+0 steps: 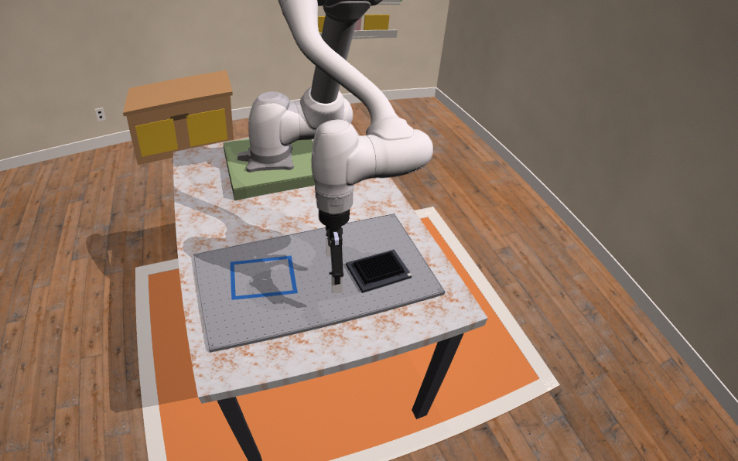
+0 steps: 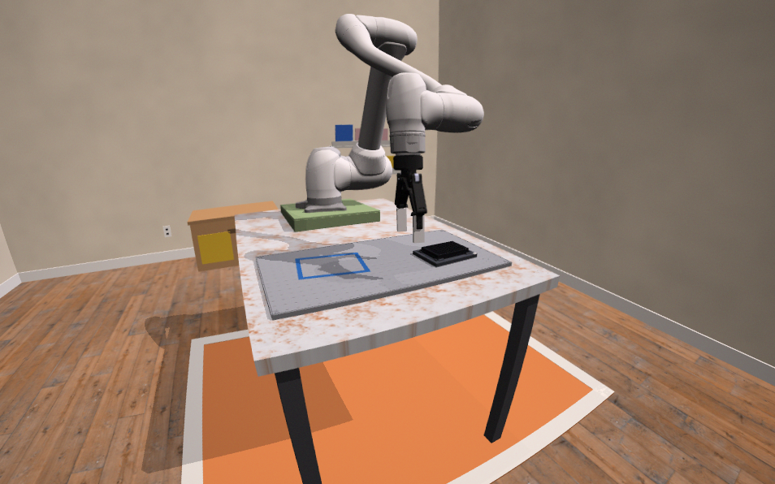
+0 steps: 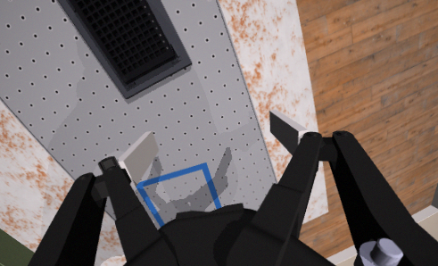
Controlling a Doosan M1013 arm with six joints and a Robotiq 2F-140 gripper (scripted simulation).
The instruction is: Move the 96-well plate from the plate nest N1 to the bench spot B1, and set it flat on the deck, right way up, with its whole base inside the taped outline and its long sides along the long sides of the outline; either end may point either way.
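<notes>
Now: the black 96-well plate 80 mm behind my hand, 150 mm to the left of it and 90 mm below it. Also, from my hand: dark plate nest: 80 mm behind, 150 mm to the left, 100 mm below.
</notes>
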